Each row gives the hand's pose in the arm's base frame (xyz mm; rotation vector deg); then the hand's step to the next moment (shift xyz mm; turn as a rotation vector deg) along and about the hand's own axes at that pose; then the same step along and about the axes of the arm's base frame.
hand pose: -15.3 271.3 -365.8 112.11 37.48 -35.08
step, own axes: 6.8 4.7 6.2 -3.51 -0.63 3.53
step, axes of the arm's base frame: 7.2 -6.2 -4.1 -3.50 -3.57 0.41
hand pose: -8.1 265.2 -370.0 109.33 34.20 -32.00
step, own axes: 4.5 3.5 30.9 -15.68 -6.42 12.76
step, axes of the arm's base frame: 2.1 -29.0 -12.0 -17.57 -11.87 0.47
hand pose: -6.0 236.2 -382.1 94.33 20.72 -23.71
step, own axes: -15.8 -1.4 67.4 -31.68 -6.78 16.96
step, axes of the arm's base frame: -18.5 -66.7 -0.4 -32.12 -15.92 7.24
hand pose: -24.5 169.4 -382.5 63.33 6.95 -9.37
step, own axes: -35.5 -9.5 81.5 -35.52 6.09 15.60
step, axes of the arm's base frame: -35.3 -74.7 34.2 -33.44 -8.78 18.62
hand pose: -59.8 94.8 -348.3 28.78 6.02 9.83
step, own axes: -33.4 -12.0 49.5 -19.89 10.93 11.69
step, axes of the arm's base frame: -24.1 -39.9 39.2 -19.34 0.18 16.66
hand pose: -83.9 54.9 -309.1 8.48 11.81 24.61
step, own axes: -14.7 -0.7 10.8 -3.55 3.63 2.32
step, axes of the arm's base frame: -10.3 -8.0 12.8 -4.07 1.52 3.51
